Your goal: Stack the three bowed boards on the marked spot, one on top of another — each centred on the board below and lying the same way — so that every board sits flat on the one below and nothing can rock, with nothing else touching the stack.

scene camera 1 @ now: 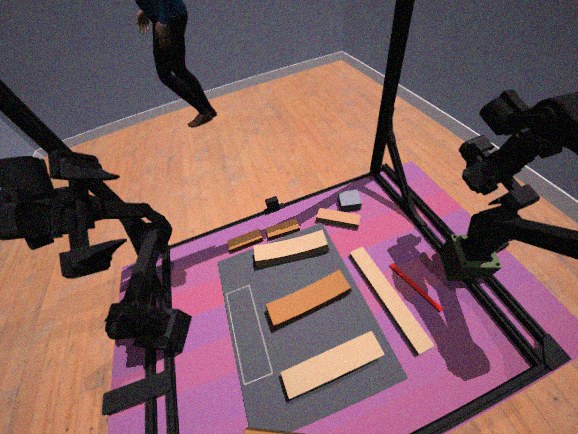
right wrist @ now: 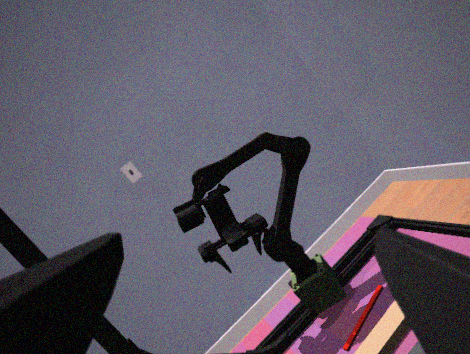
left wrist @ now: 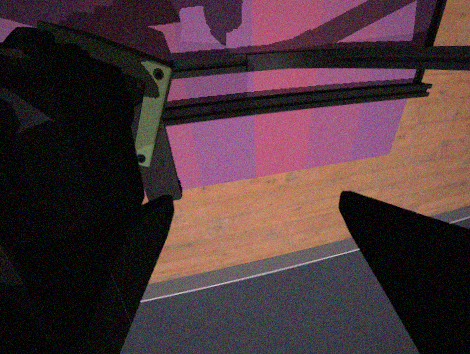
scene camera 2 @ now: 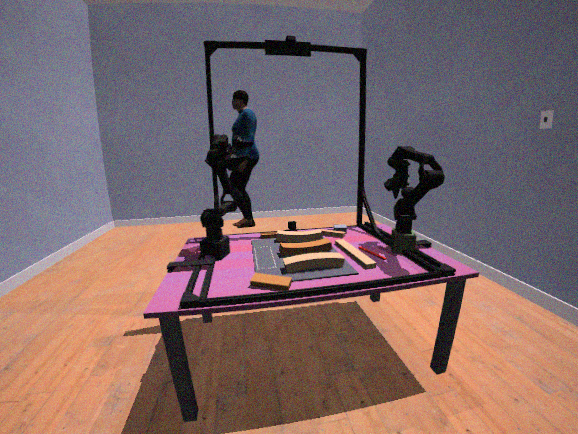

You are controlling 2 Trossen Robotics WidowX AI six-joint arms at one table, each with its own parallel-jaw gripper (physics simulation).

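Frame: origin at the left arm's base, x down, y right, z back, level; metres.
Where they show: left gripper, fingertip midpoint: [right wrist: 246, 263] [left wrist: 256, 201]; right gripper, fingertip midpoint: [scene camera 1: 120, 208] [right wrist: 249, 243] [scene camera 2: 251, 149]; left arm's base at its link origin: [scene camera 1: 475, 250] [right wrist: 306, 271] [left wrist: 101, 106] [scene camera 2: 403, 231]; right arm's base at its link origin: [scene camera 1: 155, 326] [scene camera 2: 214, 238].
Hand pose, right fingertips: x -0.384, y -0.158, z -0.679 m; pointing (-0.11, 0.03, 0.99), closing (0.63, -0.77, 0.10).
Observation:
Each offset is from my right fingertips to the top centre of the thing. Level surfaces: height alone.
Three bowed boards lie apart on the grey mat {dx +0.471 m} [scene camera 1: 275, 277]: a pale one {dx +0.419, dy +0.187, dz +0.169 m} [scene camera 1: 291, 248] [scene camera 2: 300, 237] at the back, an orange one {dx +0.422, dy +0.030, dz +0.236 m} [scene camera 1: 309, 299] [scene camera 2: 306, 247] in the middle, and a pale one {dx +0.420, dy -0.126, dz +0.302 m} [scene camera 1: 332, 365] [scene camera 2: 313, 261] in front, arching upward. The marked spot is a white outlined rectangle [scene camera 1: 235, 339] at the mat's left, with no board on it. My left gripper [scene camera 1: 482, 192] [left wrist: 256, 201] [right wrist: 246, 263] is open and empty, high at the right. My right gripper [scene camera 1: 121, 208] is open and empty, high at the left, away from the boards.
A long pale strip {dx +0.455, dy +0.057, dz +0.450 m} [scene camera 1: 391, 300] [scene camera 2: 355, 253] and a red rod {dx +0.471, dy +0.087, dz +0.533 m} [scene camera 1: 416, 287] [scene camera 2: 372, 252] [right wrist: 363, 318] lie right of the mat. Brown blocks {dx +0.453, dy +0.225, dz -0.002 m} [scene camera 1: 245, 240] {dx +0.456, dy +0.275, dz +0.126 m} [scene camera 1: 283, 229], a pale block {dx +0.449, dy +0.322, dz +0.320 m} [scene camera 1: 338, 218] and a grey block {dx +0.441, dy +0.399, dz +0.362 m} [scene camera 1: 349, 200] lie behind. An orange block {dx +0.445, dy -0.298, dz +0.177 m} [scene camera 2: 271, 281] lies in front.

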